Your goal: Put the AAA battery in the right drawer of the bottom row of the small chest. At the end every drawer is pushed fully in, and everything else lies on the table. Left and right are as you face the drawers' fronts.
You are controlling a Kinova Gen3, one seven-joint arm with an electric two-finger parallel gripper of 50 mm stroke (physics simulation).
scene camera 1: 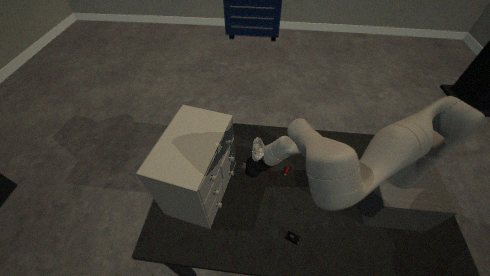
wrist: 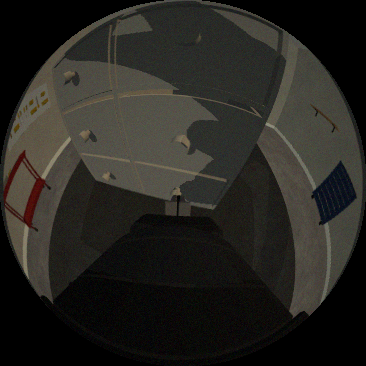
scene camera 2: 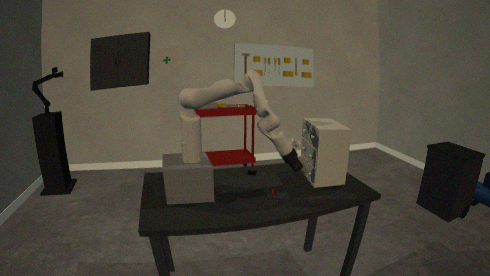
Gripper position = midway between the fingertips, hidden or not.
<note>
In view: my gripper (wrist: 177,201) and a small chest (scene camera 1: 173,171).
The small chest is seen too in scene camera 2 (scene camera 2: 334,138).
</note>
